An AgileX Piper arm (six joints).
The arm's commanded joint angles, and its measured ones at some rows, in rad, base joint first. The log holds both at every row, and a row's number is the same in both.
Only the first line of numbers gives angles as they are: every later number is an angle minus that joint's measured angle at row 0.
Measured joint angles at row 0:
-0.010, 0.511, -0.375, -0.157, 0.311, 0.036
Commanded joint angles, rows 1 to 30:
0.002, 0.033, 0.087, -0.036, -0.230, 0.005
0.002, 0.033, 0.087, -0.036, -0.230, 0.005
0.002, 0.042, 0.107, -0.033, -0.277, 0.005
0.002, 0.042, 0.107, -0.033, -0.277, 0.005
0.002, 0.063, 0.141, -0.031, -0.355, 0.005
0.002, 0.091, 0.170, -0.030, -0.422, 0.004
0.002, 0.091, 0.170, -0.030, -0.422, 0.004
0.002, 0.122, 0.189, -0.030, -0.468, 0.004
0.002, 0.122, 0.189, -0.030, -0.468, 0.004
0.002, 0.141, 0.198, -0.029, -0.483, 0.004
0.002, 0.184, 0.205, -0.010, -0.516, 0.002
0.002, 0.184, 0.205, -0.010, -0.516, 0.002
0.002, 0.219, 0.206, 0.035, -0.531, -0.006
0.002, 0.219, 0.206, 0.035, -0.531, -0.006
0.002, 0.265, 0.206, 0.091, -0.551, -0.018
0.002, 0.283, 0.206, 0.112, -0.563, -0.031
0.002, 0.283, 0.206, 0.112, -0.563, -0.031
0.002, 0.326, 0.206, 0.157, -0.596, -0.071
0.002, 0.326, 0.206, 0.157, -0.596, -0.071
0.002, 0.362, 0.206, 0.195, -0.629, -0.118
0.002, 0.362, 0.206, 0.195, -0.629, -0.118
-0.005, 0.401, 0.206, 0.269, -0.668, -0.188
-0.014, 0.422, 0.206, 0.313, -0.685, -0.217
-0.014, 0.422, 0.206, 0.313, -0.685, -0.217
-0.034, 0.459, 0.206, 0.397, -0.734, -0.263
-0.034, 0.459, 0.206, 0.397, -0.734, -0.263
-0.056, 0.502, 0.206, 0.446, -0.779, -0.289
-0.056, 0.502, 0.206, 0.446, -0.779, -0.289
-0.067, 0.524, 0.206, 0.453, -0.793, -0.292
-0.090, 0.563, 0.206, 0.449, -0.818, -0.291
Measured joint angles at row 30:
-0.061, 0.516, 0.204, 0.424, -0.757, -0.270
